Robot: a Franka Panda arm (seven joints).
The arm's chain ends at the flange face. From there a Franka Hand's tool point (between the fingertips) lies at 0.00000 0.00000 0.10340 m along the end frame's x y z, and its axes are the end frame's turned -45 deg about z.
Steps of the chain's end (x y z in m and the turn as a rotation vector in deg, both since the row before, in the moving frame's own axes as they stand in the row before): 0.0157, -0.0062, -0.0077, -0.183, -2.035, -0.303; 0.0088, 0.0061, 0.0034, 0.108, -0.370, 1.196; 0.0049, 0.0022, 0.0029, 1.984, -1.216, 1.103
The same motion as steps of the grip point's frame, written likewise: 0.0126, 0.0044, -0.0078, 1.310, -1.568, -0.303; 0.0016, 0.0099, 0.0034, 0.338, -0.185, 1.196; 0.0029, 0.0009, 0.0028, 2.263, 0.543, 1.103
